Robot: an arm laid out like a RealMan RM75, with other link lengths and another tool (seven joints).
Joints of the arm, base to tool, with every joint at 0 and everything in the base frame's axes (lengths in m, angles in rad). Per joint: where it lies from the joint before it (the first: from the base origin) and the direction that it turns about. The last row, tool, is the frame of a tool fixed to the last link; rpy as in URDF.
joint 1: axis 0 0 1 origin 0.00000 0.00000 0.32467
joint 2: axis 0 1 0 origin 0.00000 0.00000 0.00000
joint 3: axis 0 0 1 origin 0.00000 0.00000 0.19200
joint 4: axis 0 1 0 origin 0.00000 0.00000 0.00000
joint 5: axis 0 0 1 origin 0.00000 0.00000 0.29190
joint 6: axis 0 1 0 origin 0.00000 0.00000 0.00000
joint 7: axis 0 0 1 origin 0.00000 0.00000 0.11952
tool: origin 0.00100 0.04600 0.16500 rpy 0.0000 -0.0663 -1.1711
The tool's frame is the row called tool.
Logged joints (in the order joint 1, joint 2, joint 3, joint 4, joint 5, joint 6, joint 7), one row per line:
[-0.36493, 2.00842, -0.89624, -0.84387, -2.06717, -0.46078, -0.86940]
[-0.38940, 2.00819, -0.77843, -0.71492, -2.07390, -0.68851, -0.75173]
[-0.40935, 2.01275, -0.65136, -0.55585, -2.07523, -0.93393, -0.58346]
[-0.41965, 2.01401, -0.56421, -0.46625, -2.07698, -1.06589, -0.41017]
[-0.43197, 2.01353, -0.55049, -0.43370, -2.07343, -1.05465, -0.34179]
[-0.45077, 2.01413, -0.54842, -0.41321, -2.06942, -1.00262, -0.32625]
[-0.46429, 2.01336, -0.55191, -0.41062, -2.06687, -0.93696, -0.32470]
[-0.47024, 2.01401, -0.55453, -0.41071, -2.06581, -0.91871, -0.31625]
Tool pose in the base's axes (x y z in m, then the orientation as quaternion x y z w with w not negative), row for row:
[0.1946, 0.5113, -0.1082, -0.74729, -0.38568, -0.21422, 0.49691]
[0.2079, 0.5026, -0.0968, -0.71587, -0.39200, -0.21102, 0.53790]
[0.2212, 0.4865, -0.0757, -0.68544, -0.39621, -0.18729, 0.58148]
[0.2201, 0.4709, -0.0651, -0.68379, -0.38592, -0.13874, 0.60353]
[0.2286, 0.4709, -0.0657, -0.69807, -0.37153, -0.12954, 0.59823]
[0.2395, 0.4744, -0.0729, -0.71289, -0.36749, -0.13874, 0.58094]
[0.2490, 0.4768, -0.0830, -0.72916, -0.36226, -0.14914, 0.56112]
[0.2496, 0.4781, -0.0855, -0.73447, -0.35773, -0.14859, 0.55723]
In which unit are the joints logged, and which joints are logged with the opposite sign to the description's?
The joints are logged in radians. Opposite sign: joint 1, joint 3, joint 4.
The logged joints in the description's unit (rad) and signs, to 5 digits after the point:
[0.36493, 2.00842, 0.89624, 0.84387, -2.06717, -0.46078, -0.86940]
[0.38940, 2.00819, 0.77843, 0.71492, -2.07390, -0.68851, -0.75173]
[0.40935, 2.01275, 0.65136, 0.55585, -2.07523, -0.93393, -0.58346]
[0.41965, 2.01401, 0.56421, 0.46625, -2.07698, -1.06589, -0.41017]
[0.43197, 2.01353, 0.55049, 0.43370, -2.07343, -1.05465, -0.34179]
[0.45077, 2.01413, 0.54842, 0.41321, -2.06942, -1.00262, -0.32625]
[0.46429, 2.01336, 0.55191, 0.41062, -2.06687, -0.93696, -0.32470]
[0.47024, 2.01401, 0.55453, 0.41071, -2.06581, -0.91871, -0.31625]

